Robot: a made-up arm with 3 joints. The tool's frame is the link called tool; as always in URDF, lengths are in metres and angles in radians.
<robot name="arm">
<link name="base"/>
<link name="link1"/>
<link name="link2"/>
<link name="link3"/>
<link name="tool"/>
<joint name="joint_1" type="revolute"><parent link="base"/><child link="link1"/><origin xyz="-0.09 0.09 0.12" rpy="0 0 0"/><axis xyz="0 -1 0"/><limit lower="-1.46" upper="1.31" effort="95" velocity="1.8"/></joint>
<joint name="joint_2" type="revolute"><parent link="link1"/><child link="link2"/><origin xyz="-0.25 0.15 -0.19" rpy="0 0 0"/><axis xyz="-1 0 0"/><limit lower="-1.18" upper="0.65" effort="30" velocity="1.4"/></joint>
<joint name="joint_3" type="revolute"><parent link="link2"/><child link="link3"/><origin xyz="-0.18 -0.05 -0.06" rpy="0 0 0"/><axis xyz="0 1 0"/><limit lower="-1.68" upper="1.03" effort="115" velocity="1.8"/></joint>
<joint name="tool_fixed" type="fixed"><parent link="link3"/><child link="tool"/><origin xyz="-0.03 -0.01 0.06" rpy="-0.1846 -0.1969 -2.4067"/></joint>
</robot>
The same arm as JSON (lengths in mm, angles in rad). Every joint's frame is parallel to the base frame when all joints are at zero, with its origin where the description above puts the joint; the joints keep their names.
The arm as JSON. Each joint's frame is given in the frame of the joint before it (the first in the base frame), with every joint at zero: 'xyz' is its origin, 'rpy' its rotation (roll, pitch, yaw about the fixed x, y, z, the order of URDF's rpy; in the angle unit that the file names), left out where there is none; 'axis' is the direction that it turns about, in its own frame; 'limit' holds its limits. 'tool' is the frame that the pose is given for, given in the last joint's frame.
{"units": {"length": "mm", "angle": "rad"}, "joints": [
  {"name": "joint_1", "type": "revolute", "origin": {"xyz": [-90.0, 90.0, 120.0]}, "axis": "-y", "limit": {"lower": -1.46, "upper": 1.31}},
  {"name": "joint_2", "type": "revolute", "origin": {"xyz": [-250.0, 150.0, -190.0]}, "axis": "-x", "limit": {"lower": -1.18, "upper": 0.65}},
  {"name": "joint_3", "type": "revolute", "origin": {"xyz": [-180.0, -50.0, -60.0]}, "axis": "+y", "limit": {"lower": -1.68, "upper": 1.03}}
], "tool": {"origin": {"xyz": [-30.0, -10.0, 60.0], "rpy": [-0.1846, -0.1969, -2.4067]}}}

